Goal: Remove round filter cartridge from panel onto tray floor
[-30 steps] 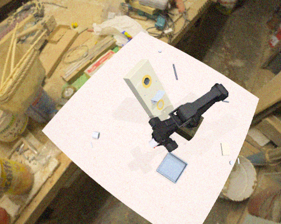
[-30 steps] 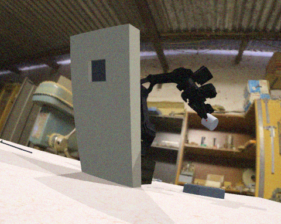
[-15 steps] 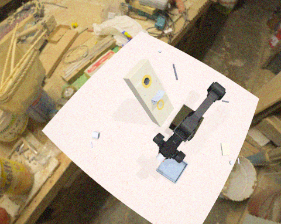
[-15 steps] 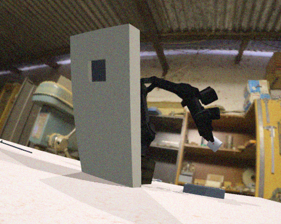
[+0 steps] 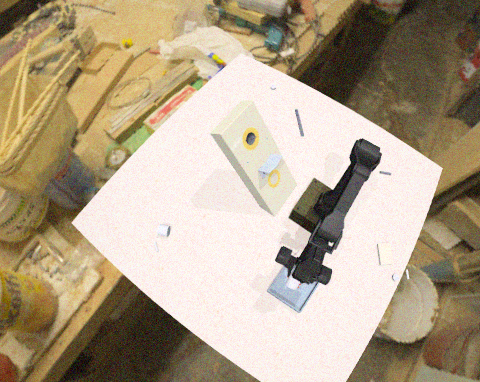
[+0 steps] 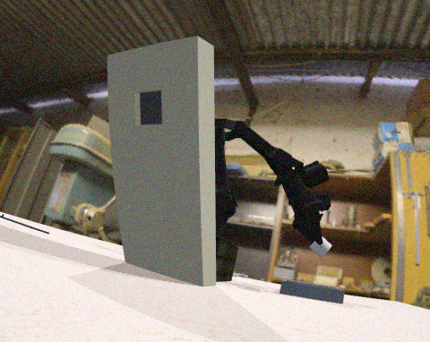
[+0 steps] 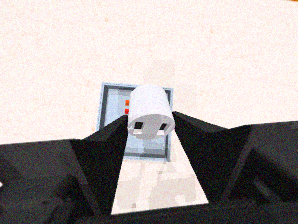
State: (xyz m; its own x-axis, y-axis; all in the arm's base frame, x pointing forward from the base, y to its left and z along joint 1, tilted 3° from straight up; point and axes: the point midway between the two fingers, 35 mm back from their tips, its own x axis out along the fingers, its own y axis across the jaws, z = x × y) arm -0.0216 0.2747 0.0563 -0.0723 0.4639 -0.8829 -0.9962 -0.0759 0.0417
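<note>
Right now my gripper tip is 2 cm past the blue tray and 13 cm above it. The rest, counted from my gripper tip: pale card (31 cm behind, 31 cm to the right, 13 cm below); round white filter cartridge (right at my gripper tip); grey bracket (28 cm ahead, 31 cm to the right, 5 cm above).
</note>
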